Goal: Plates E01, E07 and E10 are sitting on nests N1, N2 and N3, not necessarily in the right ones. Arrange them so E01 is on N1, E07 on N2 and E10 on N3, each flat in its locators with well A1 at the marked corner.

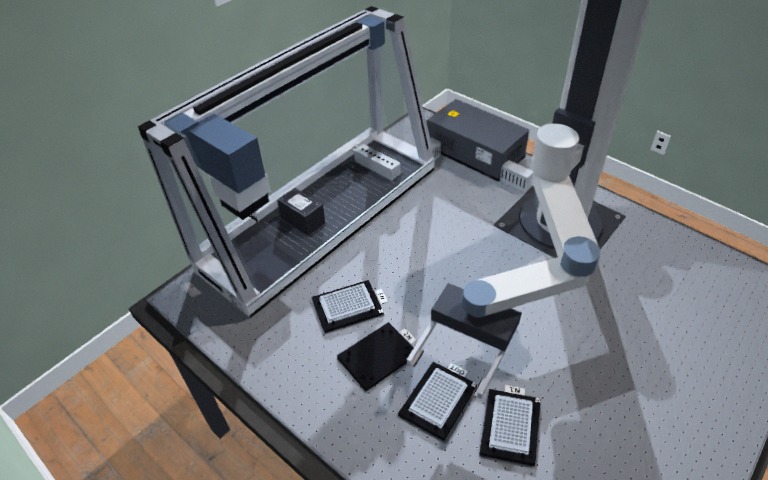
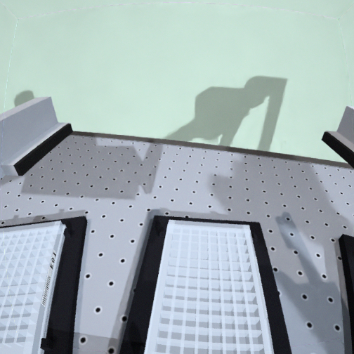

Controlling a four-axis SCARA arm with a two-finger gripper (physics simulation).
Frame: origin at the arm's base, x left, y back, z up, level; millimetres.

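Seen in the pictures: gripper, fingertip midpoint: (image 1: 443, 379).
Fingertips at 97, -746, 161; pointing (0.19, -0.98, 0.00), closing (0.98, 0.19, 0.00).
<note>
Offsets run from my fingertips to a thing's middle, as dx, dy, dz. "*": to the spot under its first point. Level surfaces: height alone.
My gripper (image 1: 447, 375) (image 2: 197, 113) is open and empty, its fingers above and astride the OUT nest {-21, +21, -137} (image 1: 421, 425) (image 2: 142, 280). A white well plate {-21, +21, -129} (image 1: 440, 395) (image 2: 207, 285) lies in that nest; its name is unreadable. Another white plate {+147, +72, -129} (image 1: 511, 421) (image 2: 22, 285) lies in nest N1 {+147, +72, -137} (image 1: 506, 457) (image 2: 75, 250); its side print looks like E01. Nest N2 {-210, +23, -137} (image 1: 376, 356) (image 2: 350, 265) is bare black. A third plate {-375, +89, -129} (image 1: 346, 301) lies in nest N3 {-375, +89, -137} (image 1: 353, 320), its name too small to read. Which corners hold A1 cannot be told.
A gantry frame (image 1: 283, 73) with a blue head {* -579, -16, +340} (image 1: 229, 148) stands on the left of the perforated table {dz -148} (image 1: 696, 339). A dark control box {* -460, +815, -33} (image 1: 478, 135) is at the back, beside the arm's column (image 1: 617, 84). The table's front edge (image 1: 249, 396) runs past the nests.
</note>
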